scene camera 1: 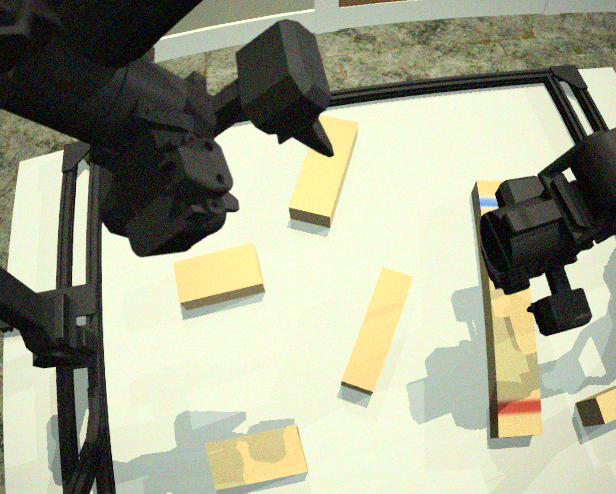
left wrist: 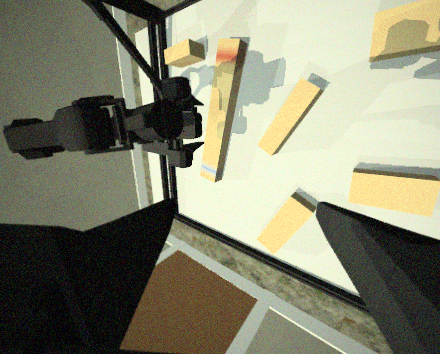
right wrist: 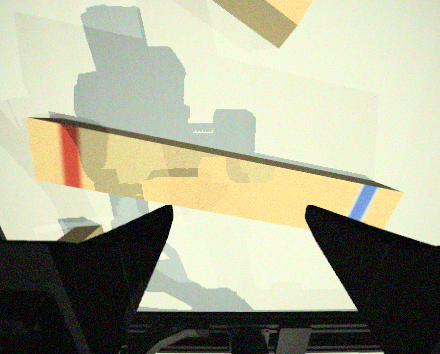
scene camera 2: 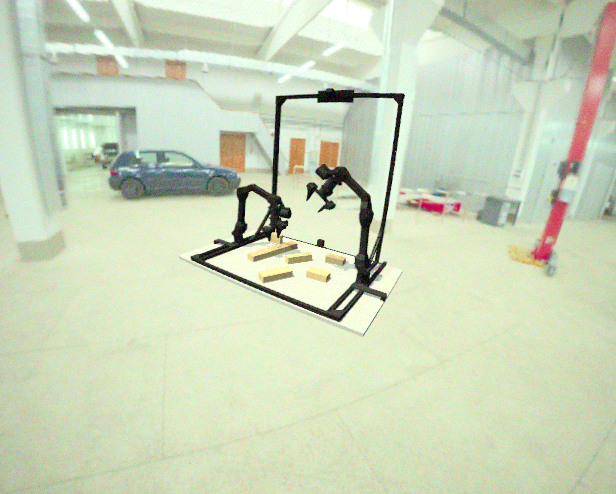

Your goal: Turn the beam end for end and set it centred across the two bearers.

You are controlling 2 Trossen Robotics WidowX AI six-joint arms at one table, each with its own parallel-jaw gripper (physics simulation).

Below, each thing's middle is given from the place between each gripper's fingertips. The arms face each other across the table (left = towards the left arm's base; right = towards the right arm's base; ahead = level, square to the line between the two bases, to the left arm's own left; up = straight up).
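The long beam (scene camera 1: 513,377) is where I begin: my right hand is 80 mm above it, 10 mm past it and 10 mm to the left of it.
My left hand is 29 cm to the left of that same long beam, and it is also 35 cm higher than the beam and 4 cm past it.
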